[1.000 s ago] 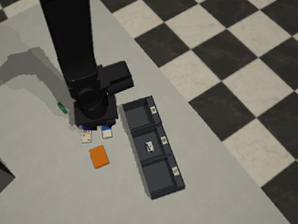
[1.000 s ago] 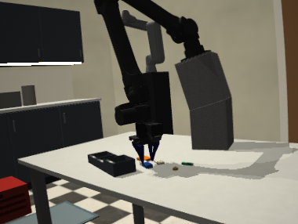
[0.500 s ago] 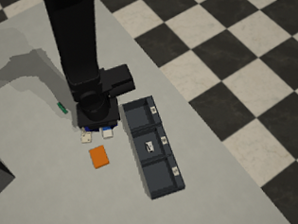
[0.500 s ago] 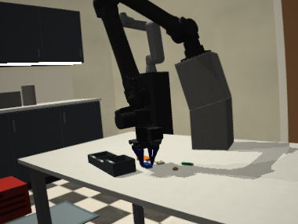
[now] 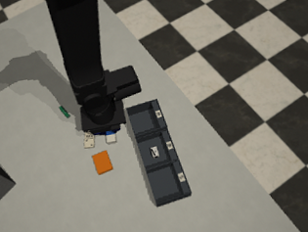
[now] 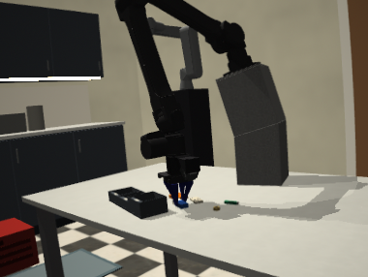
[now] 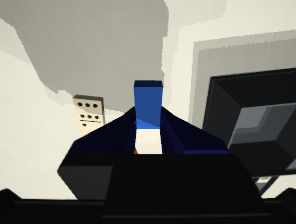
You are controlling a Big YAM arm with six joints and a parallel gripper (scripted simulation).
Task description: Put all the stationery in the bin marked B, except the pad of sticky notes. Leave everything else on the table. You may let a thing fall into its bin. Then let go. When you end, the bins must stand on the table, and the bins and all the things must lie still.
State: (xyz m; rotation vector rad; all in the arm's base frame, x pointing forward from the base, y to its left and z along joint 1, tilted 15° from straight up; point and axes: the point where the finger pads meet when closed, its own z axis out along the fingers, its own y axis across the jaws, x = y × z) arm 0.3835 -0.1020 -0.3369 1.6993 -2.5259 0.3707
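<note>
My hand is 10 mm to the left of the eraser. The rest, counted from my hand: domino 60 mm behind, 10 mm to the left; then orange sticky-note pad 60 mm to the right, 60 mm behind, 10 mm below; then brass nut 120 mm to the left, 20 mm behind, 10 mm below.
</note>
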